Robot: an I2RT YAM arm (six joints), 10 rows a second.
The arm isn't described. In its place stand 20 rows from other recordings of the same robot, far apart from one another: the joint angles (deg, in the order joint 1, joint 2, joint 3, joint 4, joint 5, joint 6), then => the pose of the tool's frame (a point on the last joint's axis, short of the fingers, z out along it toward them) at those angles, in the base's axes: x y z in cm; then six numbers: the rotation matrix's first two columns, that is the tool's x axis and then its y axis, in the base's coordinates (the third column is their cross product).
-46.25, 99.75, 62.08, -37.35, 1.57, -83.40 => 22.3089 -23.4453 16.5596 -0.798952 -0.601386 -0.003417 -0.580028 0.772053 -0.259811
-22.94, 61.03, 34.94, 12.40, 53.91, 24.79 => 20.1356 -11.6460 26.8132 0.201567 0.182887 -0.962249 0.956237 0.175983 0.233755
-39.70, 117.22, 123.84, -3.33, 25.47, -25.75 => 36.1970 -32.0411 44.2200 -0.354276 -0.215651 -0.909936 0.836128 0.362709 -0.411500
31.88, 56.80, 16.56, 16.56, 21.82, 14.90 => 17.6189 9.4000 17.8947 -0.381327 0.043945 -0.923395 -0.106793 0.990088 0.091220
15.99, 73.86, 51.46, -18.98, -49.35, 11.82 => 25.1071 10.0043 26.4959 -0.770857 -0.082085 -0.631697 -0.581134 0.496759 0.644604
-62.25, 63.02, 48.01, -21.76, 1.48, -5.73 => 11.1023 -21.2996 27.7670 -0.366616 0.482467 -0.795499 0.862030 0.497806 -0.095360
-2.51, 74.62, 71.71, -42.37, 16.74, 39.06 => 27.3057 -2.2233 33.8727 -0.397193 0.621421 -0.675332 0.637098 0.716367 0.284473
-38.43, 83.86, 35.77, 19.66, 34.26, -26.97 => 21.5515 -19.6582 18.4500 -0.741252 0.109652 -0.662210 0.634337 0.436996 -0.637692
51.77, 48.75, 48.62, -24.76, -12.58, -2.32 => 11.1306 15.3823 32.5663 -0.224249 -0.348508 -0.910085 -0.898751 0.435013 0.054872
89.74, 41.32, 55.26, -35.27, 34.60, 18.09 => 2.0856 14.1190 36.7490 -0.256414 -0.180354 -0.949592 -0.779646 0.619290 0.092904
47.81, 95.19, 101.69, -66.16, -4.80, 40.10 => 22.3321 25.0812 36.9286 -0.937214 -0.078229 -0.339868 -0.213131 0.899841 0.380607
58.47, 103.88, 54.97, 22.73, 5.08, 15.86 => 20.5488 32.8905 17.6284 -0.442606 -0.200879 -0.873926 -0.713673 0.668987 0.207673
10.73, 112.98, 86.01, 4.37, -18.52, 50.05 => 45.7825 9.8265 25.7502 -0.598657 0.626399 -0.499234 -0.008913 0.618012 0.786118
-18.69, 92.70, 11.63, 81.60, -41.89, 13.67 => 22.5712 -5.1262 14.5422 -0.084580 0.214336 -0.973091 -0.384827 0.893791 0.230318
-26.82, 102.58, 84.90, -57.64, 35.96, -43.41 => 30.7563 -17.8921 25.4464 -0.969385 -0.133203 0.206275 -0.231488 0.775924 -0.586818
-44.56, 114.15, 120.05, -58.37, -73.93, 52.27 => 32.0855 -26.7953 37.2762 -0.522039 0.821347 0.229924 0.310522 -0.068050 0.948127
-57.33, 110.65, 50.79, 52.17, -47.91, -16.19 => 23.0056 -30.9821 16.5696 -0.116007 -0.165321 -0.979393 0.140499 0.973404 -0.180952
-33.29, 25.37, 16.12, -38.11, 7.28, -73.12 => 8.6937 -6.2482 16.6041 -0.768206 -0.631115 -0.107492 -0.409491 0.613453 -0.675272
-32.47, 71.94, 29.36, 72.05, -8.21, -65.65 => 21.7238 -13.2210 29.6643 -0.217396 -0.930451 -0.294958 0.553974 0.131187 -0.822133
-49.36, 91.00, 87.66, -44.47, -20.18, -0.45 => 23.3905 -25.3660 34.3500 -0.486959 0.556025 -0.673578 0.557535 0.791516 0.250314
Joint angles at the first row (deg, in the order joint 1, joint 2, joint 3, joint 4, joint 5, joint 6):
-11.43 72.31 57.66 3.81 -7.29 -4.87
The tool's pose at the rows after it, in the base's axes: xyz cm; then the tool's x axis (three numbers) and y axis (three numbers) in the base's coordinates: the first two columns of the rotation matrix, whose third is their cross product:
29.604 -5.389 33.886 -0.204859 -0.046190 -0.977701 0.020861 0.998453 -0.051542
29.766 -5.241 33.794 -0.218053 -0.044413 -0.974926 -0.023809 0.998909 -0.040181
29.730 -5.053 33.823 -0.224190 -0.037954 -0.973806 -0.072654 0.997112 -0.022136
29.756 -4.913 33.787 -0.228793 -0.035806 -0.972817 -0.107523 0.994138 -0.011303
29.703 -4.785 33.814 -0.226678 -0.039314 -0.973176 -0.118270 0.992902 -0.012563
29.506 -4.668 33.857 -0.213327 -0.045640 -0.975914 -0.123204 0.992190 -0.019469
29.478 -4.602 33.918 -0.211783 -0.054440 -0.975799 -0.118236 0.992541 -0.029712
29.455 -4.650 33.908 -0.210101 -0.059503 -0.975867 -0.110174 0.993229 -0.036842
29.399 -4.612 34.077 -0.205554 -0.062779 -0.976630 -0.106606 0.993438 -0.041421
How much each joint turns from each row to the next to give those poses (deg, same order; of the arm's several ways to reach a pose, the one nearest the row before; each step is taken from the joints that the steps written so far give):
0.00 0.48 0.39 -0.98 -2.12 -0.12
0.05 0.45 0.52 -1.09 -2.52 -0.09
0.00 -0.02 0.29 -0.92 -2.92 0.25
0.04 0.12 0.17 -0.49 -2.02 0.03
0.17 -0.16 -0.08 -0.02 -0.43 -0.16
0.13 -0.55 -0.60 0.81 -0.12 -0.19
0.18 -0.12 0.03 -0.07 0.57 -0.45
-0.04 -0.06 -0.12 0.17 0.49 -0.27
0.09 -0.18 0.15 -0.03 0.32 -0.12

